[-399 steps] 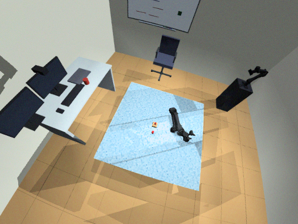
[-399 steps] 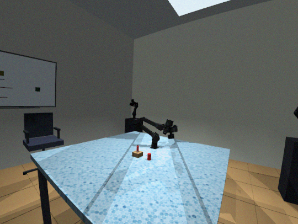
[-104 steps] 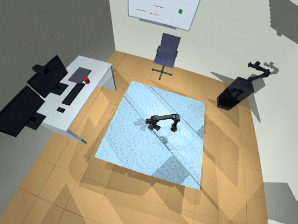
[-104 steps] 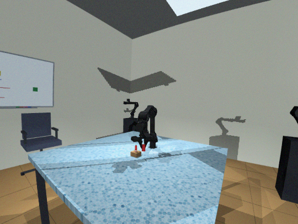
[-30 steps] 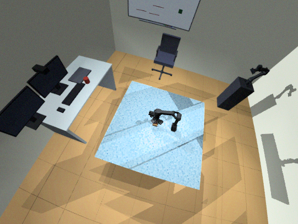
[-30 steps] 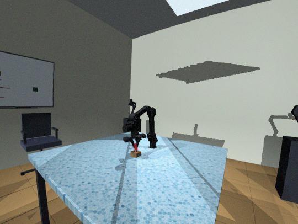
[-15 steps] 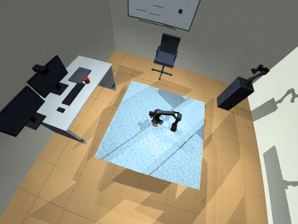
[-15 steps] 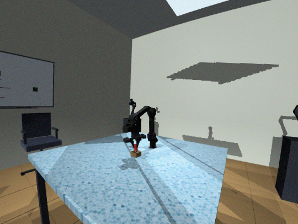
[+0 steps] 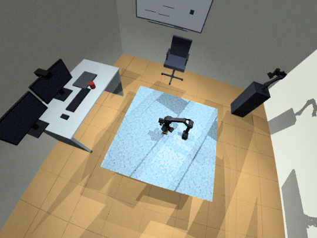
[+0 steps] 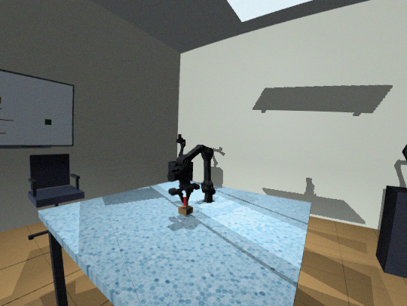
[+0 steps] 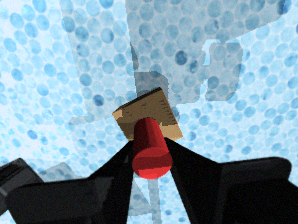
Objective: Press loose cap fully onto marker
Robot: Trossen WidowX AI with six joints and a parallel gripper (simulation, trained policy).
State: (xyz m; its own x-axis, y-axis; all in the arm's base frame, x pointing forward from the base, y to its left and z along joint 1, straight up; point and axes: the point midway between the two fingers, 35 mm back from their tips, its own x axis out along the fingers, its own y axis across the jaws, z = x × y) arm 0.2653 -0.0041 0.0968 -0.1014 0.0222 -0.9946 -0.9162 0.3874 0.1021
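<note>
My gripper tip is now 10 mm below the red cap. Also, from my gripper tip: red marker: 10 mm to the left, 10 mm above; then tan holder block: 50 mm below, 10 mm to the left.
</note>
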